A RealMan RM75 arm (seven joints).
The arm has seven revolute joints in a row. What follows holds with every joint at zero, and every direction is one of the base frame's. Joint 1 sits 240.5 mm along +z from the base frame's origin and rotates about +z. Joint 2 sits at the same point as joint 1 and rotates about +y. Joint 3 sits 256 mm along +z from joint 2 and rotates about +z. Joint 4 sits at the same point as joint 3 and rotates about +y. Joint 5 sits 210 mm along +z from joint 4 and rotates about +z. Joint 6 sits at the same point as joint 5 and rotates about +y. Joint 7 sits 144 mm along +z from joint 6 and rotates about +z. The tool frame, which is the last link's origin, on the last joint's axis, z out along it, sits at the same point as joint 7; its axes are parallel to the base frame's.
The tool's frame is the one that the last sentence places.
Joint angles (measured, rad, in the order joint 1, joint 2, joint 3, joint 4, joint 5, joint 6, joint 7), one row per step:
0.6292, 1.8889, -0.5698, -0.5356, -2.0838, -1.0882, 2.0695
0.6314, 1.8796, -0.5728, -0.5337, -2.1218, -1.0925, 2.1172
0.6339, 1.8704, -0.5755, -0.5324, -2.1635, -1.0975, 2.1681
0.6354, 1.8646, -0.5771, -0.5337, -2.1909, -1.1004, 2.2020
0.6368, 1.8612, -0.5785, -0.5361, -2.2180, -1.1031, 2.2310
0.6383, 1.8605, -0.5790, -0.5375, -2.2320, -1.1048, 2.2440
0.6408, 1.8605, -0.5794, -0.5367, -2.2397, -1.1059, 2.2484
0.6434, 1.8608, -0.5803, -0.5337, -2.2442, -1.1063, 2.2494
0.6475, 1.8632, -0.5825, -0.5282, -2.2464, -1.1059, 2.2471
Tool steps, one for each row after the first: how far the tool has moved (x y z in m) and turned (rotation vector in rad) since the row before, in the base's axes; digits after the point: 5 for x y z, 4 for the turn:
0.00345, -0.00139, 0.00124, -0.0234, -0.0021, -0.0350
0.00366, -0.00159, 0.00133, -0.0241, -0.0034, -0.0383
0.00233, -0.00088, 0.00146, -0.0133, -0.0036, -0.0255
0.00202, -0.00098, 0.00066, -0.0133, -0.0057, -0.0219
0.00059, -0.00034, -0.00012, -0.0074, -0.0033, -0.0091
-0.00027, 0.00014, -0.00066, -0.0058, -0.0024, -0.0020
-0.00042, 0.00014, -0.00121, -0.0056, -0.0013, -0.0001
-0.00125, 0.00033, -0.00288, -0.0078, 0.0004, 0.0031

